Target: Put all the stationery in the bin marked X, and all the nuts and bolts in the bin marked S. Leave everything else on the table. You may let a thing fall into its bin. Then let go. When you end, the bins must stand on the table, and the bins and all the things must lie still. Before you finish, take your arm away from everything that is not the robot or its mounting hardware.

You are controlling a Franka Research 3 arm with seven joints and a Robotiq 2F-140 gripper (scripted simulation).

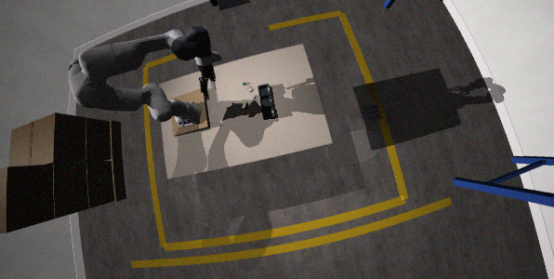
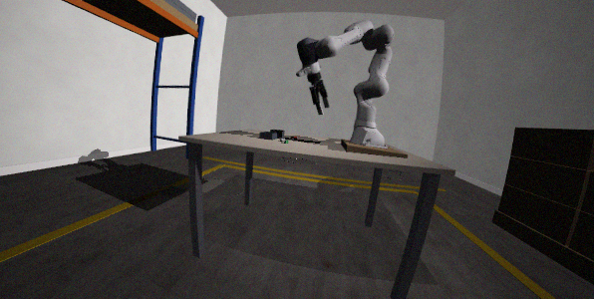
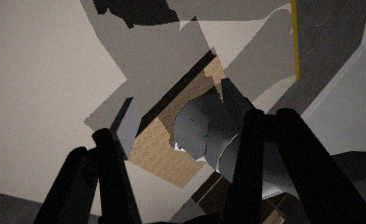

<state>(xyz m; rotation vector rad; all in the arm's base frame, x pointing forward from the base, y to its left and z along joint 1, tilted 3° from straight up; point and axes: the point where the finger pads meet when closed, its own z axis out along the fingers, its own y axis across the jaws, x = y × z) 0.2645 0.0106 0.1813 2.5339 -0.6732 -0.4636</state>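
The bin lies 31 cm ahead of my hand, 20 cm below it and 13 cm to the right of it. Round my hand: black cylinder (22 cm below, 16 cm ahead, 10 cm to the right); green block (22 cm below, 19 cm ahead, 7 cm to the left); white domino (22 cm below, 21 cm ahead, 2 cm to the left).
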